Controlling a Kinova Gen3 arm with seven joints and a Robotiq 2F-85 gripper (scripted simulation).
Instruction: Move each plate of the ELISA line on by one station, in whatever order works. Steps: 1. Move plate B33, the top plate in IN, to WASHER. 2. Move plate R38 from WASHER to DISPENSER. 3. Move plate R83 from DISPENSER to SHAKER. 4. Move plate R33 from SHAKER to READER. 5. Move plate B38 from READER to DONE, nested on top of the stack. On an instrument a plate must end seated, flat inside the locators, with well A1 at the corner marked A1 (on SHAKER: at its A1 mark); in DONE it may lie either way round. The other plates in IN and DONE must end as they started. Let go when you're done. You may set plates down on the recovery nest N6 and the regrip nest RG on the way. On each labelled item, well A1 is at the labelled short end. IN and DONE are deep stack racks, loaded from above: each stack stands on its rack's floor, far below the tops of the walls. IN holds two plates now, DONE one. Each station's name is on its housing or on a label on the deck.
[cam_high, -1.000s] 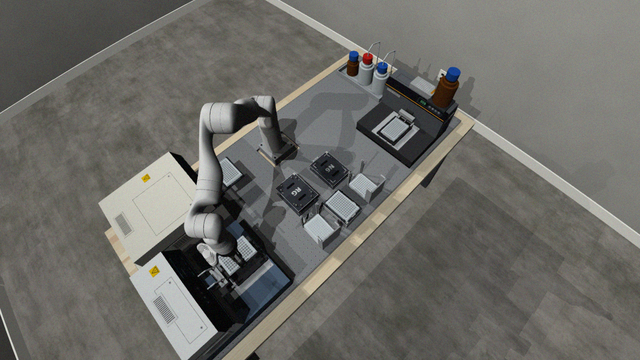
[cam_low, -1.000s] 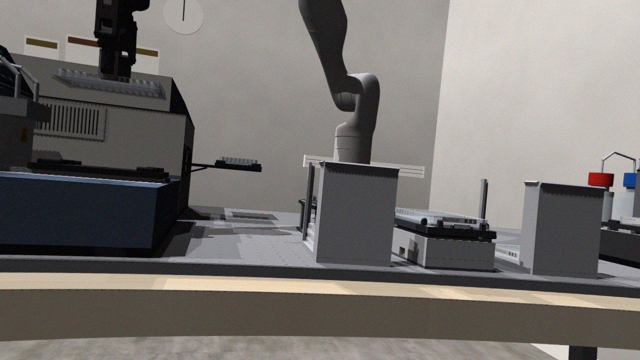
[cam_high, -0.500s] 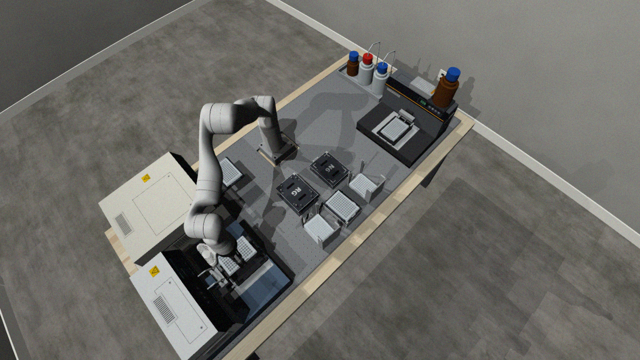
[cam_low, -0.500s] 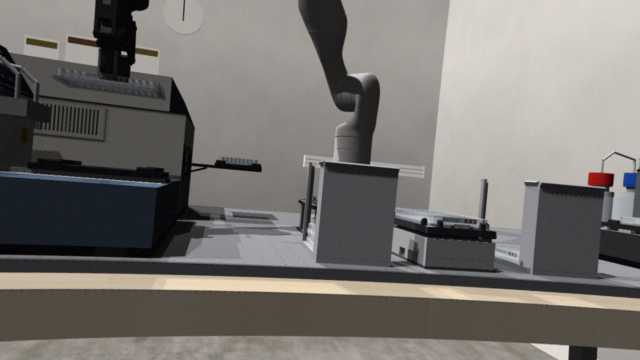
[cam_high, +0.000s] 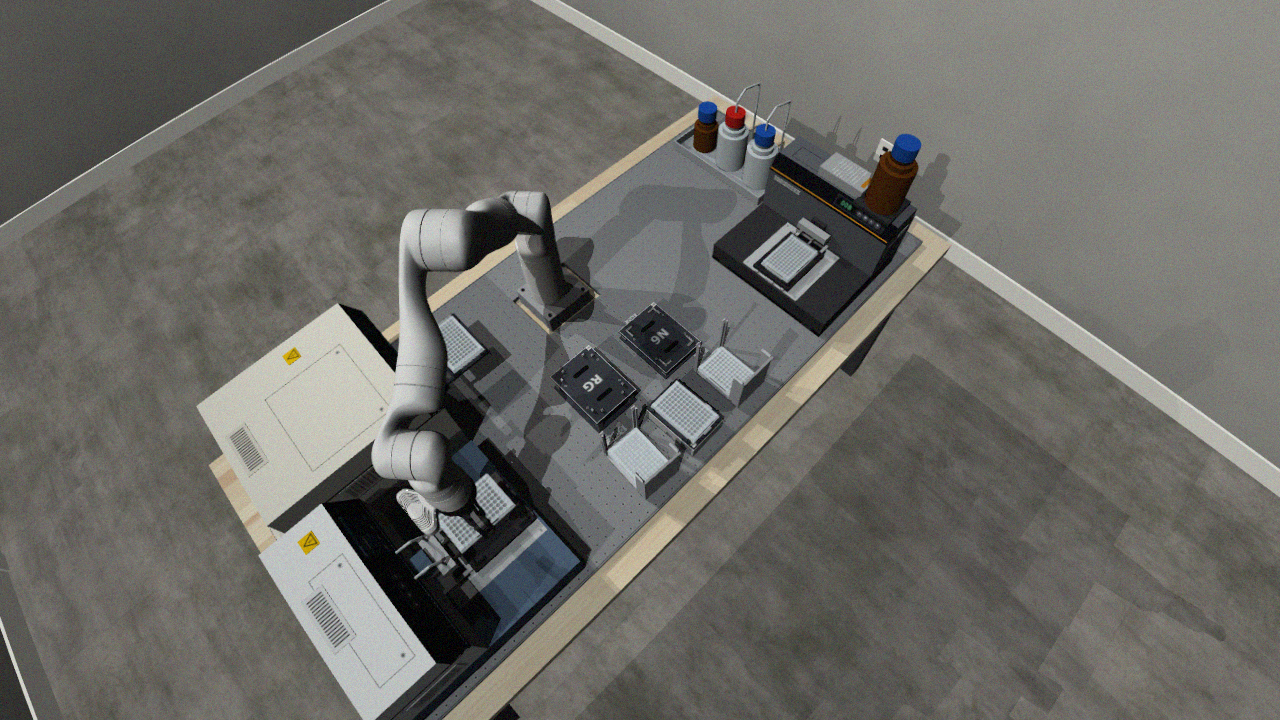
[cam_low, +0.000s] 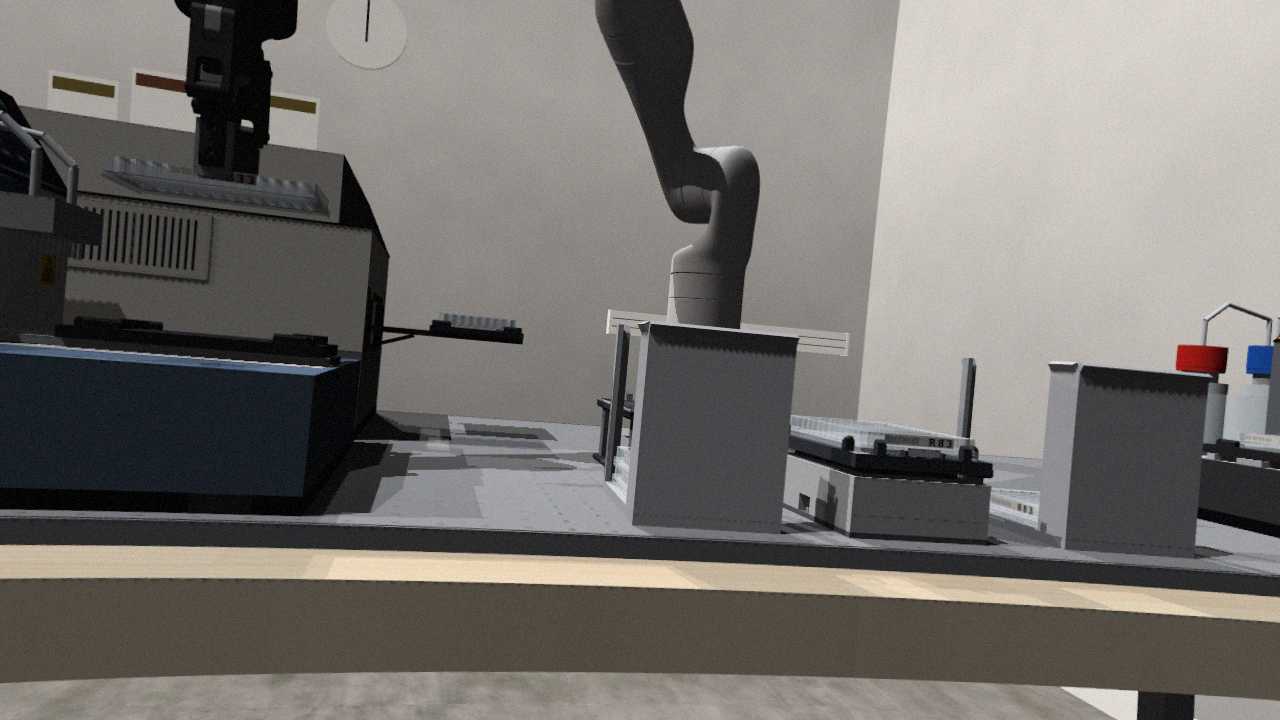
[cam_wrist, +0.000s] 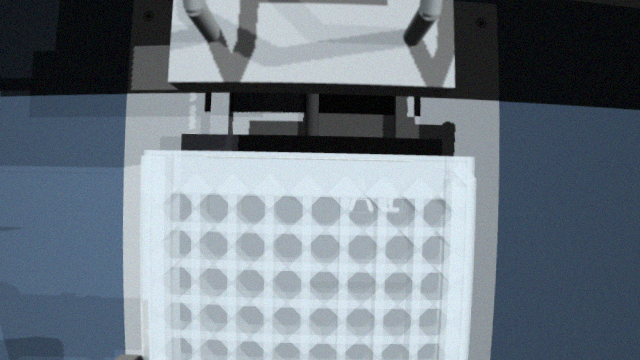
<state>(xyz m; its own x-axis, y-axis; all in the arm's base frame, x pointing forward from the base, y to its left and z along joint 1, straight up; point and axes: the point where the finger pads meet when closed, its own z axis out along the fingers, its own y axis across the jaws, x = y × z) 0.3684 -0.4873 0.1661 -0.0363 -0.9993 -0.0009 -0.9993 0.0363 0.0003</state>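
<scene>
My hand is 10 cm to the left of the washer manifold and 4 cm above it. Also, from my hand: RG nest (9 cm behind, 37 cm to the left, 15 cm below); then plate B38 (11 cm ahead, 33 cm to the left, 18 cm below); then plate B33 (1 cm below).
</scene>
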